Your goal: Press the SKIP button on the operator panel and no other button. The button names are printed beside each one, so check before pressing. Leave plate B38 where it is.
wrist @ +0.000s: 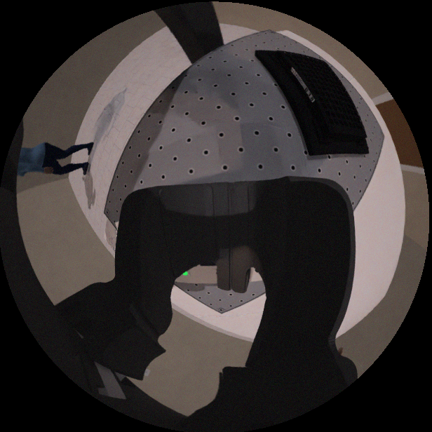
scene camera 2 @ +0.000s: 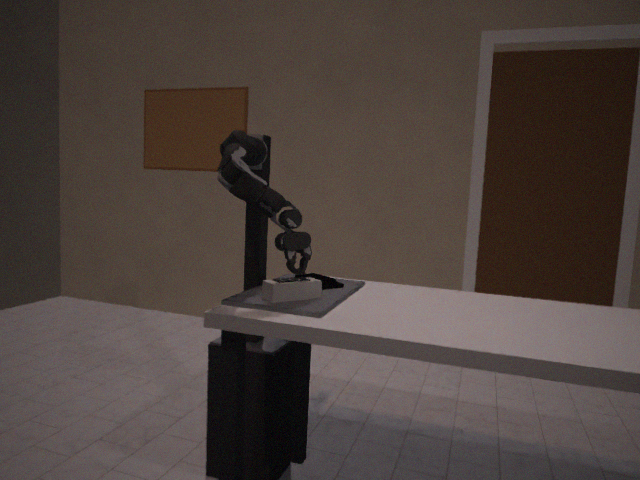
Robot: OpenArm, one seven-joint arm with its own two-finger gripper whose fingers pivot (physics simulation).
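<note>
The operator panel (scene camera 2: 292, 290) (wrist: 202, 274) is a low pale box on the grey perforated board; most of it is hidden behind the gripper in the wrist view, where a small green light (wrist: 185, 273) shows at the left. Its button names cannot be read in either view. My gripper (scene camera 2: 297, 272) (wrist: 237, 238) is shut and empty, pointing down, with its fingertips at or just above the panel's top; whether they touch it, and over which button, I cannot tell. A black gridded plate (scene camera 2: 328, 282) (wrist: 325, 105), its label too blurred to read, lies on the board behind the panel, apart from the fingers.
The grey perforated board (scene camera 2: 330, 303) (wrist: 215, 130) lies on the white table (scene camera 2: 465, 325) (wrist: 387, 235). The arm's dark post (scene camera 2: 255, 242) stands behind the table's left end. A person (wrist: 52, 155) in a blue top shows at the left of the wrist view.
</note>
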